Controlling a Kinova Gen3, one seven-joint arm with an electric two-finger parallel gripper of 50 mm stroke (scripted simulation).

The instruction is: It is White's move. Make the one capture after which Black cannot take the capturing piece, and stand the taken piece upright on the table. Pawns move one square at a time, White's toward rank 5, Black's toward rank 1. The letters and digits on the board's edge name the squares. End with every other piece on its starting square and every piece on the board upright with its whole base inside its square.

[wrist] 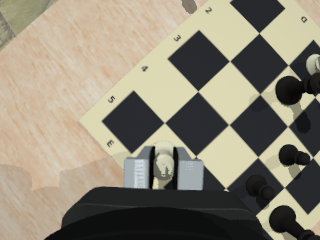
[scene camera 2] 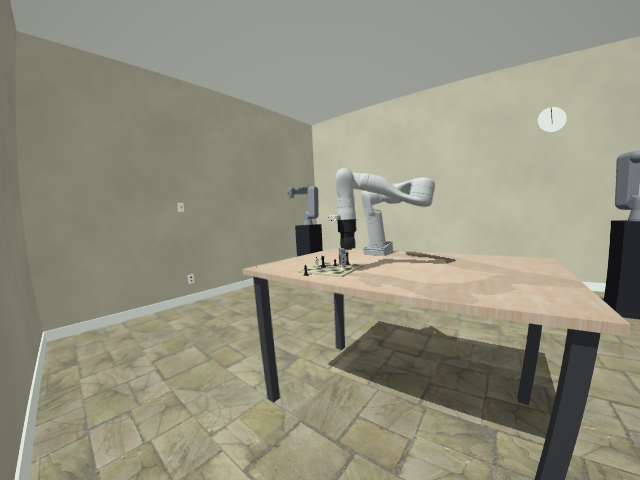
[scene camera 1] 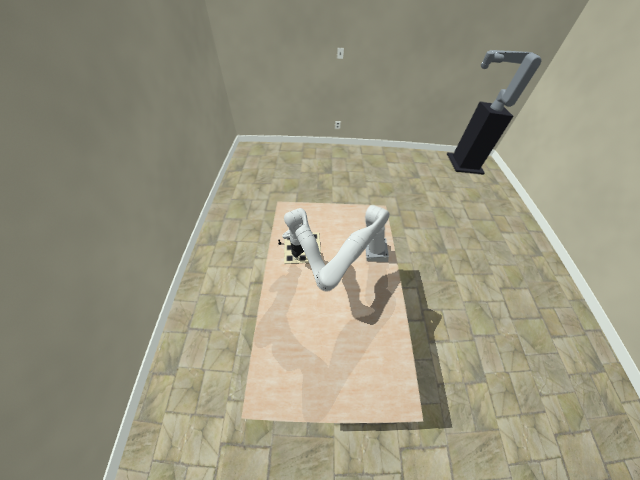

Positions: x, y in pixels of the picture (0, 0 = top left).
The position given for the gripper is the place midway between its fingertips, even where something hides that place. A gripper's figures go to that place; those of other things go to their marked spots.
Scene:
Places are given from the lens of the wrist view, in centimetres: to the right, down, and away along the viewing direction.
gripper (wrist: 163, 161): 0, 3, 18
chessboard (wrist: 209, 86): 4, -3, 21

